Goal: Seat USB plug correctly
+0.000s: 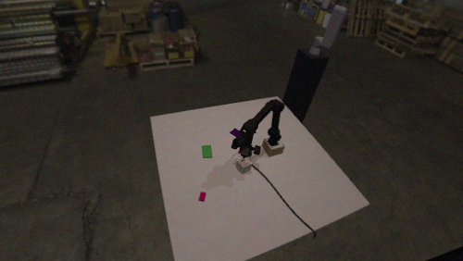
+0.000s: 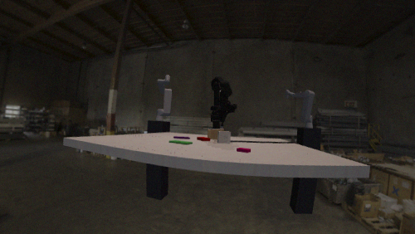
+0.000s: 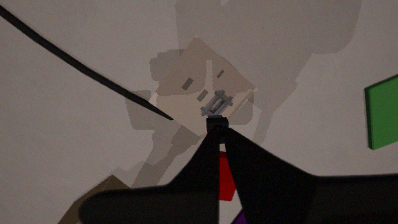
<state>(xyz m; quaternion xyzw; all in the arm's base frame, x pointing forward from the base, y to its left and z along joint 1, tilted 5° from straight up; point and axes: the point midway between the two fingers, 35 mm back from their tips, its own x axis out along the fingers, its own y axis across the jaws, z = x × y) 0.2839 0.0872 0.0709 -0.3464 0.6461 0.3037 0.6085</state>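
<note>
Now: the USB plug 2 cm below my gripper tip. Round my gripper tip: green block 21 cm to the right, 20 cm ahead, 13 cm below; then red block 14 cm to the right, 13 cm below, 8 cm behind; then socket 7 cm below, 1 cm to the right.
</note>
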